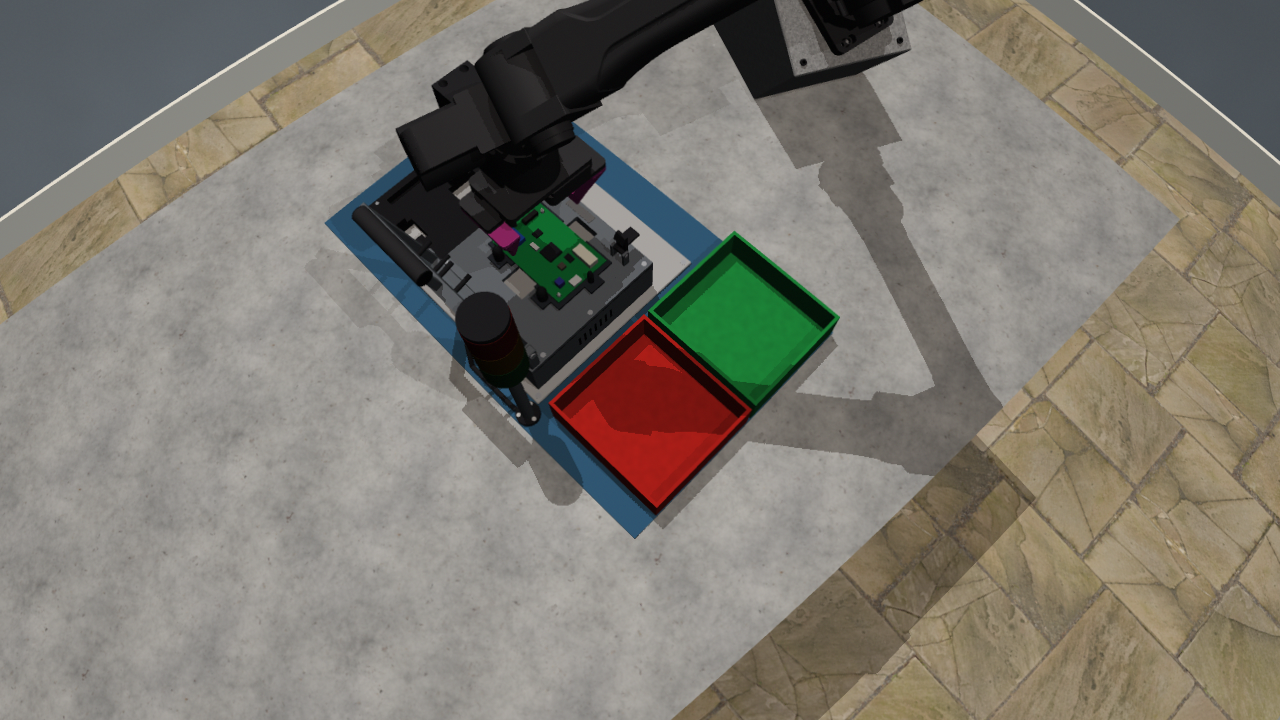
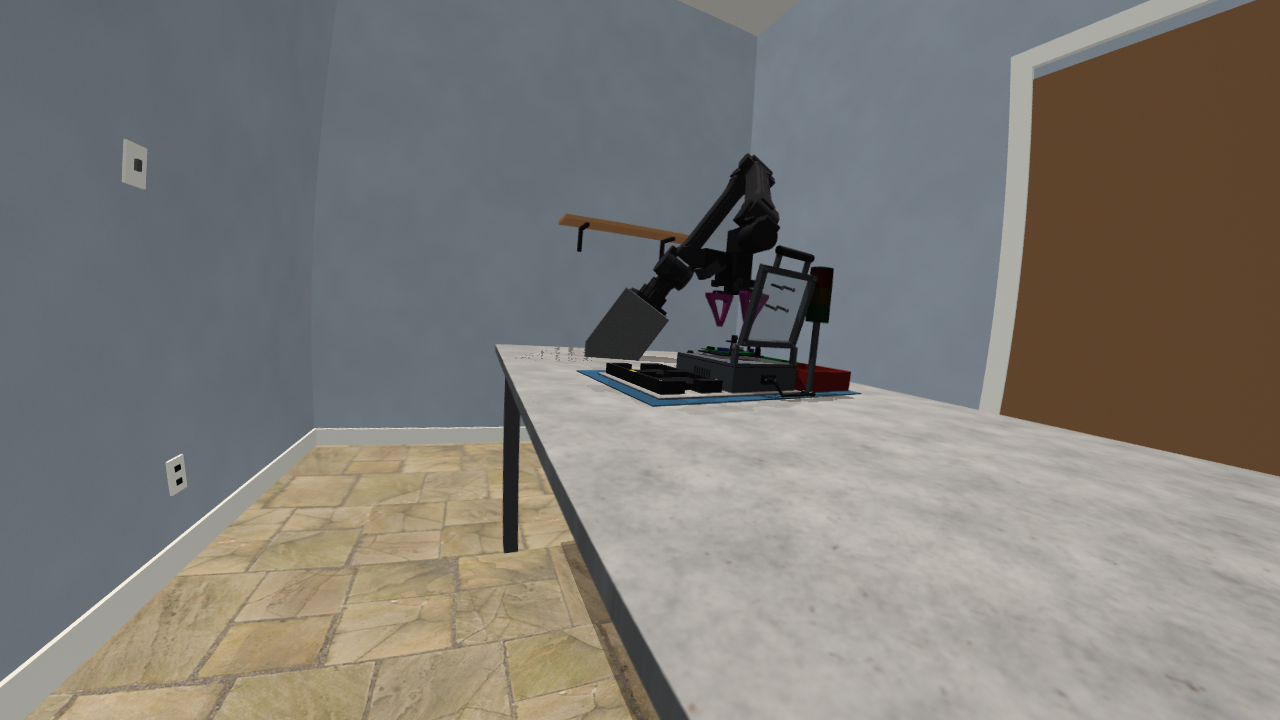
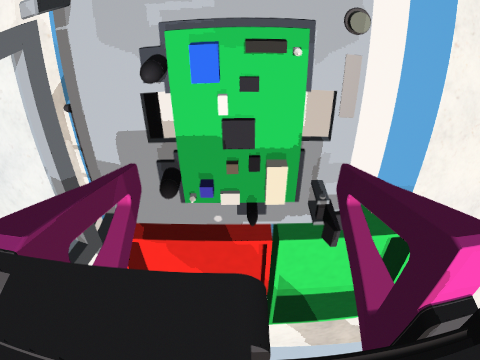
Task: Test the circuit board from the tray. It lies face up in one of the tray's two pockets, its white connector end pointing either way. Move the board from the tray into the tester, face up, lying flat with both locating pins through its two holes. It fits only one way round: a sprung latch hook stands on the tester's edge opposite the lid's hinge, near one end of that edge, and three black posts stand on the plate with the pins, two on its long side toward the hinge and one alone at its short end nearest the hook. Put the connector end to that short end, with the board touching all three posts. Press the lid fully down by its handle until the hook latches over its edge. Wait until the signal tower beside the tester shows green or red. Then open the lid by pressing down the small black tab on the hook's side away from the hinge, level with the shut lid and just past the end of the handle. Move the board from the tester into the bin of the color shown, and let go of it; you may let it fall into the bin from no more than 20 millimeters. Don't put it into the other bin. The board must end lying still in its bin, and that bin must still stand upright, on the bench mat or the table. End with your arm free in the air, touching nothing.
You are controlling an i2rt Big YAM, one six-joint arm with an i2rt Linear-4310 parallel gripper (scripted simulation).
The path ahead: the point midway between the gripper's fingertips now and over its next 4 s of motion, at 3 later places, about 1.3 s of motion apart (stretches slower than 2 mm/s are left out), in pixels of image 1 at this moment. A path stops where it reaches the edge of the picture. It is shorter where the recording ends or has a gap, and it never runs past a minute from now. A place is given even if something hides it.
My gripper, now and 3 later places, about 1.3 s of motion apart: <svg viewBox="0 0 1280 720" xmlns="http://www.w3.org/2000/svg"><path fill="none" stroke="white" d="M542 225L506 99L372 210L394 244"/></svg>
